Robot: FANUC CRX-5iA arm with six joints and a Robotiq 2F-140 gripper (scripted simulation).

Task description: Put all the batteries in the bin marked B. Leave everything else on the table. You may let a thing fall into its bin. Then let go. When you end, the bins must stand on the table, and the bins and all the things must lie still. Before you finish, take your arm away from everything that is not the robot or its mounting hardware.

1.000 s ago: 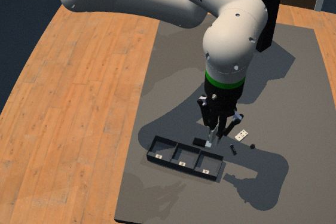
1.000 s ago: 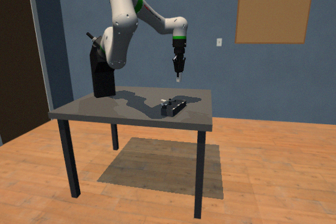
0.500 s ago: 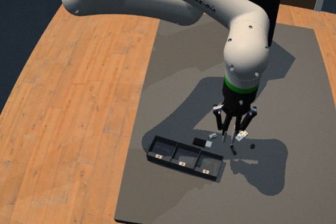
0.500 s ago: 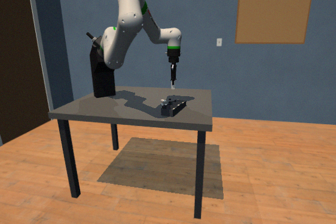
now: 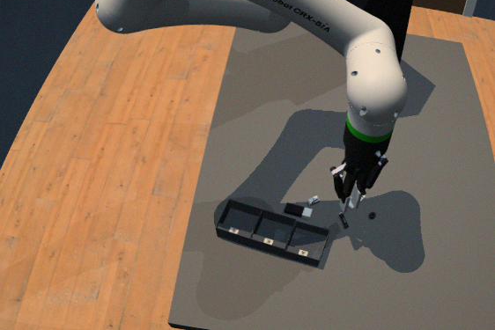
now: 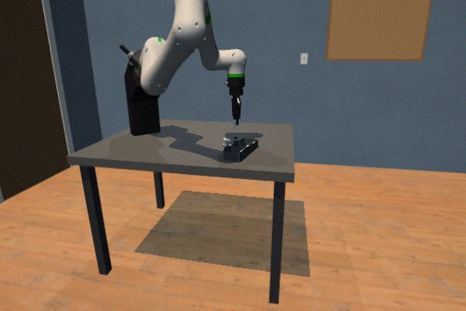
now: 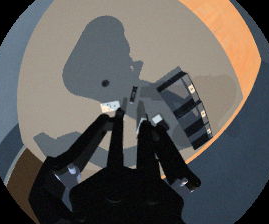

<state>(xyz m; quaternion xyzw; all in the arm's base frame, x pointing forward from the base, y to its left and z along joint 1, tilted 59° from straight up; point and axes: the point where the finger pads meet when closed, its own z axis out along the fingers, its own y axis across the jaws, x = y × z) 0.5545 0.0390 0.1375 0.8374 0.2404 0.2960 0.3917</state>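
The dark cylindrical battery lies 10 cm below my hand. Also, from my hand: black disc (10 cm below, 7 cm to the left); grey piece (10 cm below, 7 cm to the right, 6 cm behind); white domino (10 cm below, 6 cm behind, 4 cm to the left).
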